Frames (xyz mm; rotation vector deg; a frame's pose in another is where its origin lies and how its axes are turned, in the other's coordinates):
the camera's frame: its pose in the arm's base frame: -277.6 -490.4 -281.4 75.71 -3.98 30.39
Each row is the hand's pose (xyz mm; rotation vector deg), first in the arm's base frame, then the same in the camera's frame.
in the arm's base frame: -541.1 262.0 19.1 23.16 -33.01 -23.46
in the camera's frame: 119.3 488.6 -687.7 -59.85 -43.58 -26.12
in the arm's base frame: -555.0 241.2 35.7 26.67 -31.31 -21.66
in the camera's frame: 105.9 506.1 -667.4 -56.15 -41.64 -25.70
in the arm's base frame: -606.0 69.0 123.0 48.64 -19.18 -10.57
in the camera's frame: 34.3 580.3 -496.4 -32.41 -29.22 -23.64
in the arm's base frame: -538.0 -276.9 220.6 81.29 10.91 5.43
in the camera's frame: 13.6 589.9 -131.3 6.67 -4.84 -25.92
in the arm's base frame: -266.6 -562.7 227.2 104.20 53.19 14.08
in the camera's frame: 160.4 443.5 204.0 42.94 22.43 -36.85
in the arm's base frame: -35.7 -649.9 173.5 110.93 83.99 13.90
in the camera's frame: 316.3 288.4 328.1 62.88 39.70 -48.02
